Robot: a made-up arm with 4 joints.
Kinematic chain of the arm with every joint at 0, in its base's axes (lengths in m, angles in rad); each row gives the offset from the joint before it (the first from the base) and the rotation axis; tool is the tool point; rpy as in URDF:
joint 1: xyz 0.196 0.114 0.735 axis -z
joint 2: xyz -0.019 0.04 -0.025 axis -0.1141 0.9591 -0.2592
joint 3: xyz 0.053 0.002 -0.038 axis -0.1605 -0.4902 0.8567
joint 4: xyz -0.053 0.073 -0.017 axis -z
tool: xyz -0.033 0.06 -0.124 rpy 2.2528 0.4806 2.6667
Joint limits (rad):
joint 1: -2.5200..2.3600
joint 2: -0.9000..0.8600
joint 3: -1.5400..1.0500
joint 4: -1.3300..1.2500
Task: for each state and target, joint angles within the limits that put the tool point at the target. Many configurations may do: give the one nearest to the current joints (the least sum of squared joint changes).
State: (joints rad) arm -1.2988 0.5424 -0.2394 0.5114
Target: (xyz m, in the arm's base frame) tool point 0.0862 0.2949 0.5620
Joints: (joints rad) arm -0.7971 -0.1925 -0.4903 0.8054
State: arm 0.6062 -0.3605 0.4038 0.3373
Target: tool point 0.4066 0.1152 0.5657
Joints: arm 1.3190 -0.5993 -0.0564 0.4621
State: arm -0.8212 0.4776 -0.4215 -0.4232
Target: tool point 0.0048 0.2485 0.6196
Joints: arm -0.3686 0.8400 -0.4961 -0.8387
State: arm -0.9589 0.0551 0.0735 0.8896
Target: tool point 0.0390 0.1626 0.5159
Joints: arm -0.9724 0.1642 0.3377 0.6386
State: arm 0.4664 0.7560 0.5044 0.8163
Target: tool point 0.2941 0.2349 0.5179
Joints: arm 0.7820 0.1898 0.2620 1.1483
